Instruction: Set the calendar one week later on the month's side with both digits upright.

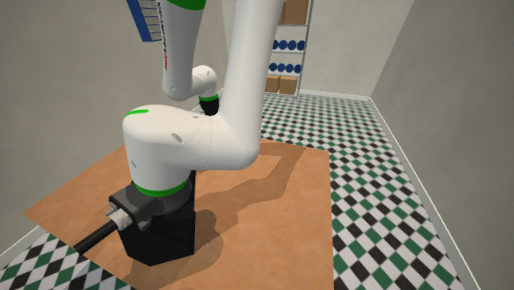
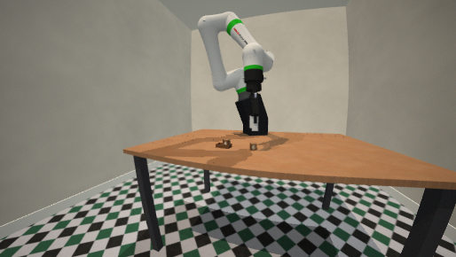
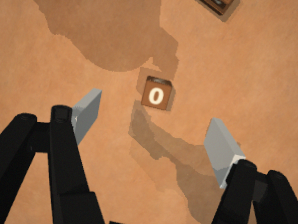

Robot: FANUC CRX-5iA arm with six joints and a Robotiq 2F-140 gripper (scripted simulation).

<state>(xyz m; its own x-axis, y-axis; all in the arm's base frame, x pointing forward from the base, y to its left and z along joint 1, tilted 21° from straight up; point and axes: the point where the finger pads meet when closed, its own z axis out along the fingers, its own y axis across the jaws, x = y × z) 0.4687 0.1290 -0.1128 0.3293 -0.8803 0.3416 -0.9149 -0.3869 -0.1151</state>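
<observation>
Right now my hand is 110 mm above the brown cube. The rest, counted from my hand: brown calendar tray 10 mm ahead, 160 mm to the right, 120 mm below.
</observation>
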